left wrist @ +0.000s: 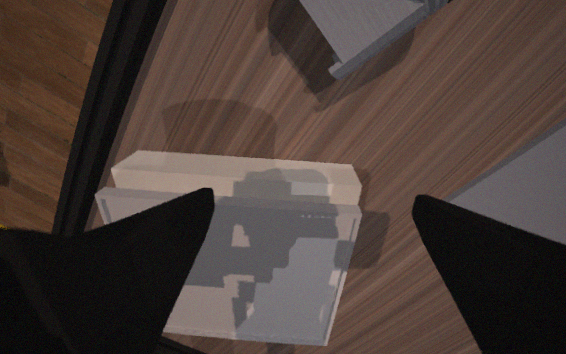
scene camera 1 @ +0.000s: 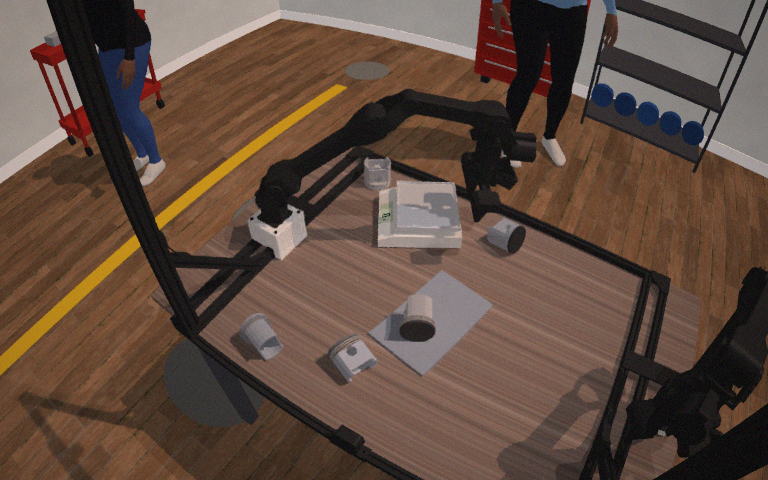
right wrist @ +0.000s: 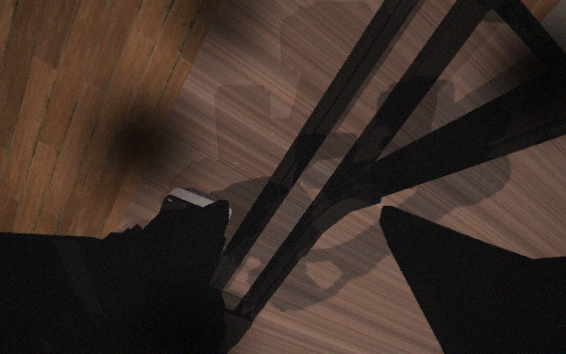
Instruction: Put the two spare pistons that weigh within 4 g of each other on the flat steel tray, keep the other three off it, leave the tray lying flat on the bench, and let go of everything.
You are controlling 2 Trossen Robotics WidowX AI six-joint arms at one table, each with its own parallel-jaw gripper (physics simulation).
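Places are measured from the left arm's base along level axes (x ahead, y down, z left), in centimetres.
Pixels of known places: left gripper, fingertip midpoint: (left wrist: pixel 313 201) (scene camera 1: pixel 472 208); right gripper, fingertip midpoint: (scene camera 1: pixel 649 435) (right wrist: pixel 304 210); left arm's base, link origin: (scene camera 1: pixel 275 215).
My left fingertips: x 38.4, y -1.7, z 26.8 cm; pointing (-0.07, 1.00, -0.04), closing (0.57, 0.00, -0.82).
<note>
For each thing: its top centre in the pictures, then the offset to it from my left fingertips. "spot": a spot on its surface instead. Level surfaces: height alone.
- flat steel tray, top centre: (left wrist: pixel 539 248) (scene camera 1: pixel 433 318) dy +9.2, dx +5.2, dz -26.5 cm
- second piston, top centre: (scene camera 1: pixel 509 222) dy +2.4, dx +8.9, dz +3.5 cm
- third piston, top centre: (scene camera 1: pixel 377 162) dy +2.9, dx -30.6, dz +5.3 cm
- white scale, surface spot: (left wrist: pixel 300 280) spot: dy +3.7, dx -7.9, dz -5.4 cm
- bench, surface height: dy +9.9 cm
One piston (scene camera 1: pixel 417 318) lies on its side on the flat steel tray (scene camera 1: pixel 455 316) (left wrist: pixel 530 175), dark crown facing the camera. A second piston (scene camera 1: pixel 504 234) (left wrist: pixel 367 25) lies on its side right of the scale. A third piston (scene camera 1: pixel 377 173) stands behind the scale. Two more pistons, one (scene camera 1: pixel 260 336) at lower left and one (scene camera 1: pixel 352 357) by the tray's left corner, rest on the bench. My left gripper (scene camera 1: pixel 481 212) (left wrist: pixel 313 201) is open and empty, above the bench between scale and second piston. My right gripper (right wrist: pixel 304 210) is open and empty at the picture's lower right.
A white scale (scene camera 1: pixel 420 238) (left wrist: pixel 300 280) stands at the back of the bench (scene camera 1: pixel 543 339); its pan holds no piston and its display is too small to read. Black frame rails (scene camera 1: pixel 572 243) (right wrist: pixel 300 165) run along the bench edges and pass beneath my right gripper.
</note>
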